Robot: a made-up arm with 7 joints. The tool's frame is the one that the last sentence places.
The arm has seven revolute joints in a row. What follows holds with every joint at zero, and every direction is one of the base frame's. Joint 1 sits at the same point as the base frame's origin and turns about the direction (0.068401, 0.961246, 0.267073), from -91.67 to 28.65 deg. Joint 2 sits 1 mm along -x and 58 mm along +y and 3.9 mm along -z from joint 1 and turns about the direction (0.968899, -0.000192, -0.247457), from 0 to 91.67 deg. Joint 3 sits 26.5 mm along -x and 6.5 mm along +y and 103.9 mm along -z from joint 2 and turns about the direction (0.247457, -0.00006, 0.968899), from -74.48 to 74.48 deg. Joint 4 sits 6.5 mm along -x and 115.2 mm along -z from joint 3 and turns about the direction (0.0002, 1, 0.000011), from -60 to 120 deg. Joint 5 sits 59.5 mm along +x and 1.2 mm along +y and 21.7 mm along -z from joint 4 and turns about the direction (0.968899, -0.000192, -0.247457), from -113 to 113 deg. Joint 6 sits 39.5 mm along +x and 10.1 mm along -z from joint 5 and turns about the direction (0.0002, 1, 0.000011), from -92.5 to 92.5 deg. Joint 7 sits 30.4 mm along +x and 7.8 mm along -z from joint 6 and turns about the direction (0.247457, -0.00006, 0.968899), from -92.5 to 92.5 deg. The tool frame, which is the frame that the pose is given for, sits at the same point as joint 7; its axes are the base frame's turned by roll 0, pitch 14.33 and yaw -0.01 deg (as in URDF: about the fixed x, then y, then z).
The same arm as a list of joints. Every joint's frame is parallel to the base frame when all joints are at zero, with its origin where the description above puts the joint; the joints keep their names.
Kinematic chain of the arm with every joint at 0, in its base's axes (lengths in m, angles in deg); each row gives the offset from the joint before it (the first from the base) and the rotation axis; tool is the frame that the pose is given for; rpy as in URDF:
joint 1: xyz 0 0 0 axis 0.068403 0.961235 0.26711
joint 2: xyz -0.001 0.058 -0.0039 axis 0.968889 -0.0002 -0.247497
joint 3: xyz -0.0265 0.0065 -0.1039 axis 0.247497 -0.0001 0.968889
joint 4: xyz -0.0065 0 -0.1152 axis 0.0002 1 0
joint 5: xyz 0.0595 0.0012 -0.0217 axis 0.968889 -0.0002 -0.247497
joint 6: xyz 0.0395 0 -0.0101 axis 0.0002 1 0
joint 7: xyz 0.0304 0 -0.0078 axis 0.247497 -0.0001 0.968889
tool: xyz 0 0 0 rpy 0 14.33 -0.01
Joint limits (deg, base to tool): -91.67..28.65 0..91.67 -74.48..74.48 -60..120 -113..113 -92.5..92.5 -92.5..92.5

